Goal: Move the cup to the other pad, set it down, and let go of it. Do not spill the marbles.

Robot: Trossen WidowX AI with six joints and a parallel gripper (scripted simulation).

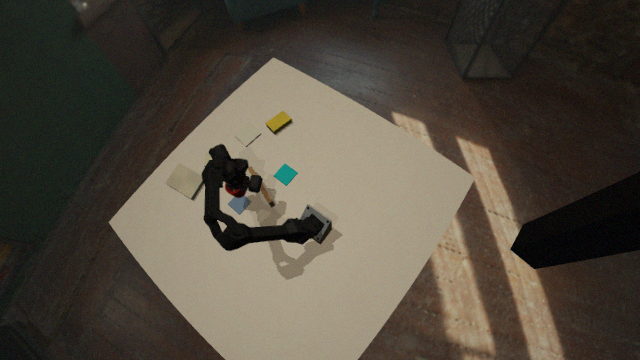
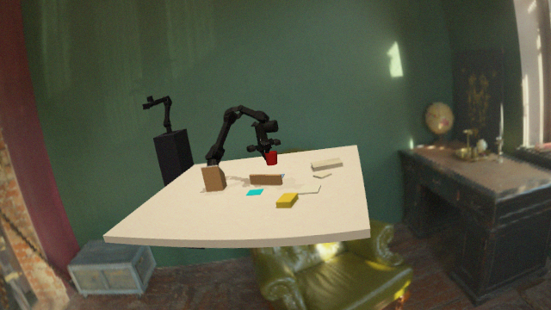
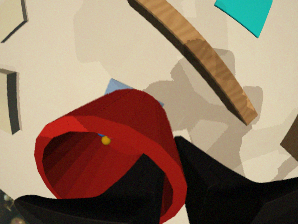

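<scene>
Right now the yellow marble is 4 cm to the left of my gripper tip, 3 cm ahead of it and 2 cm below it. Round my gripper tip: wooden bar: 10 cm below, 7 cm to the right; then teal pad: 19 cm to the right, 13 cm below, 3 cm behind; then red cup: 3 cm ahead, 2 cm to the left.
</scene>
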